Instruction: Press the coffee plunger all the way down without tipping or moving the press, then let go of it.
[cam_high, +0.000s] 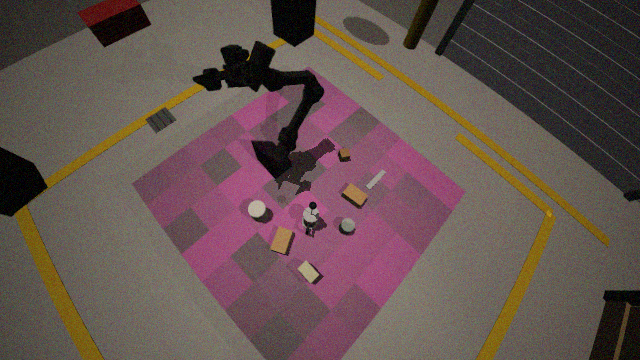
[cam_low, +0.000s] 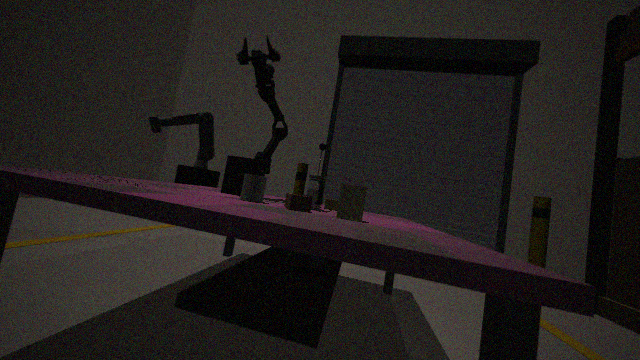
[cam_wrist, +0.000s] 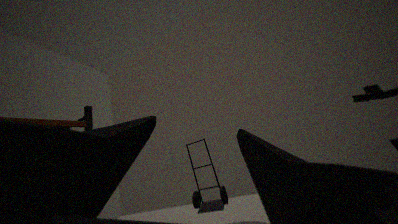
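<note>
The coffee press is 36 cm ahead of my gripper tip, 3 cm to the left of it and 56 cm below it. Also, from my gripper tip: cream box (50 cm ahead, 14 cm to the right, 63 cm below); then bar (48 cm ahead, 46 cm to the left, 69 cm below); then white cylinder (15 cm ahead, 9 cm to the right, 64 cm below).
</note>
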